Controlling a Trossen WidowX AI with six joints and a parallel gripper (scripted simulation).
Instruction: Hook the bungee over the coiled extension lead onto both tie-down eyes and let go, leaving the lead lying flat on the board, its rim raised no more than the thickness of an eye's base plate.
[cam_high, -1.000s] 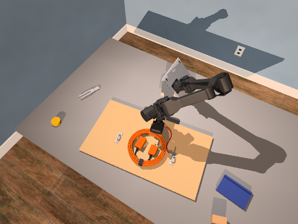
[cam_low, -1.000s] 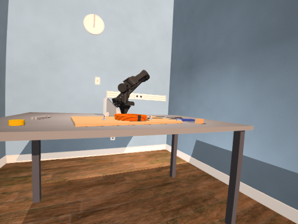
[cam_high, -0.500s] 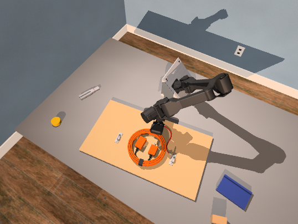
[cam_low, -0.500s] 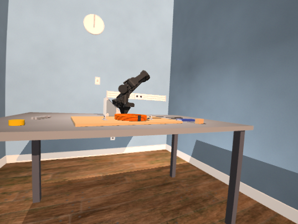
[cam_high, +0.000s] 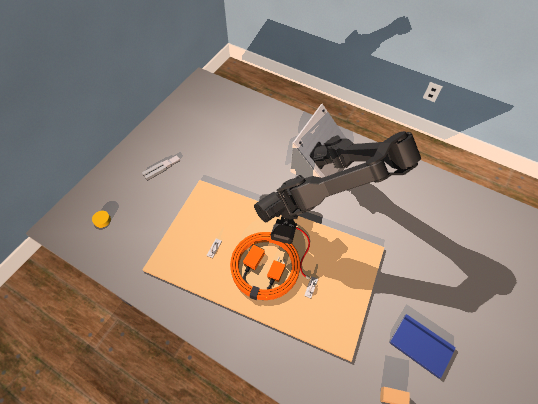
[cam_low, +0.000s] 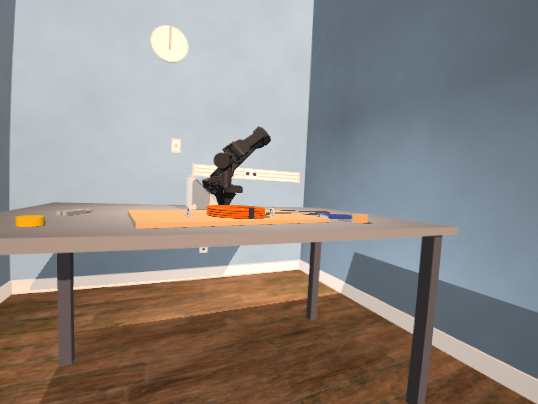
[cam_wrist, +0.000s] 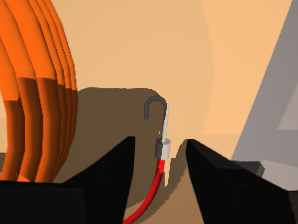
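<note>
My hand is 13 cm short of the wooden board, 4 cm above it and 1 cm to the left of it. Round my hand: grey tool 48 cm to the right, 4 cm below; then coiled extension lead 15 cm ahead, 2 cm below, 1 cm to the left; then small wooden block 44 cm to the left, 28 cm ahead, 3 cm below.
</note>
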